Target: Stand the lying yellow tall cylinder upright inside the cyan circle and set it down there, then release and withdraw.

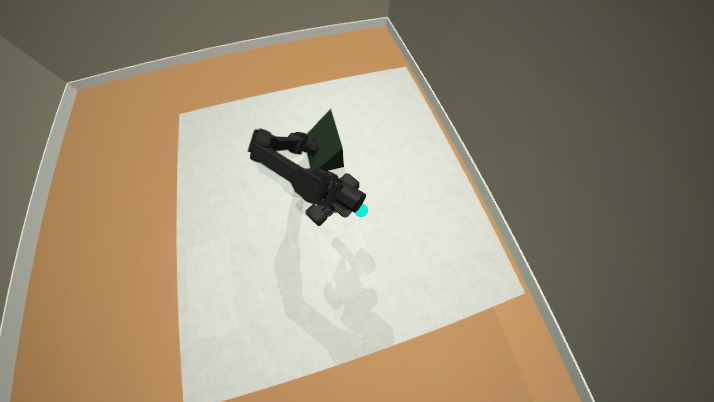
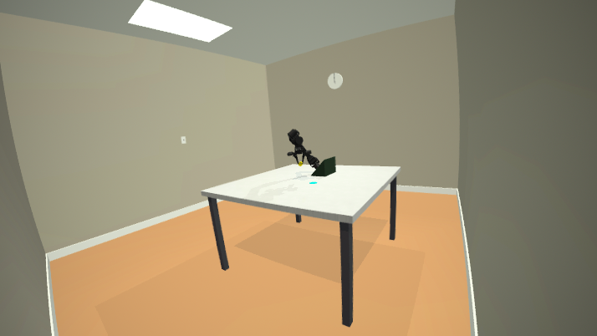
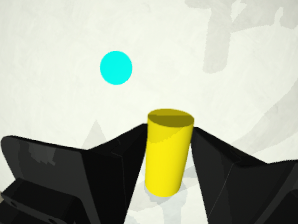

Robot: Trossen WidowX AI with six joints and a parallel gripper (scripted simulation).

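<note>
Right now the yellow tall cylinder is 20 mm behind my gripper tip and 10 mm to the right of it. The rest, counted from my gripper tip: cyan circle: 100 mm to the left, 150 mm below.
</note>
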